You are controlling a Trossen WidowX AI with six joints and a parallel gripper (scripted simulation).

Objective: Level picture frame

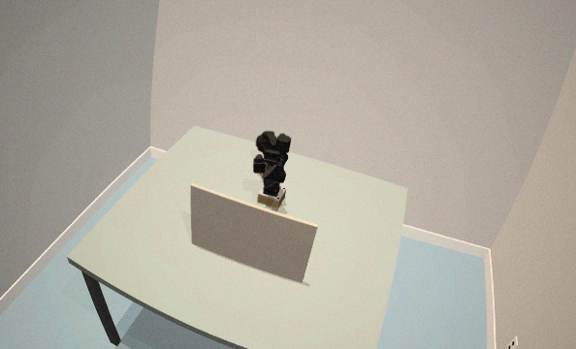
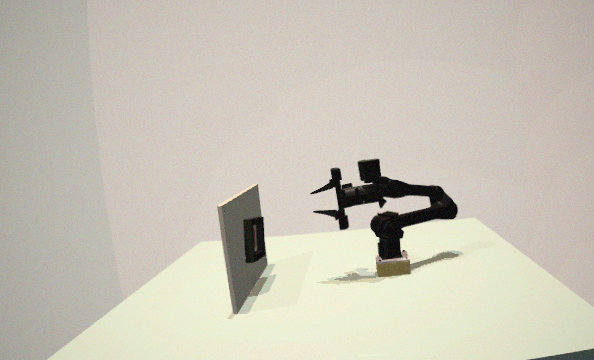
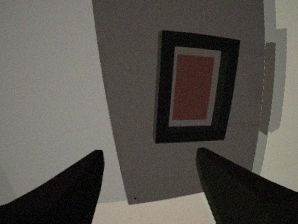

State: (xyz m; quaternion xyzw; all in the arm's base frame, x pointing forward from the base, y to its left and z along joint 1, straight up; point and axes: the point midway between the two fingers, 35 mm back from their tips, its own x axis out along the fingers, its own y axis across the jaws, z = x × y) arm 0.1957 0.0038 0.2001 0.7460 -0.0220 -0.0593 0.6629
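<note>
The picture frame lies 200 mm ahead of my gripper tip, 10 mm to the right of it and 90 mm below it. The rest, counted from my gripper tip: beige wall panel 210 mm ahead, 100 mm below.
</note>
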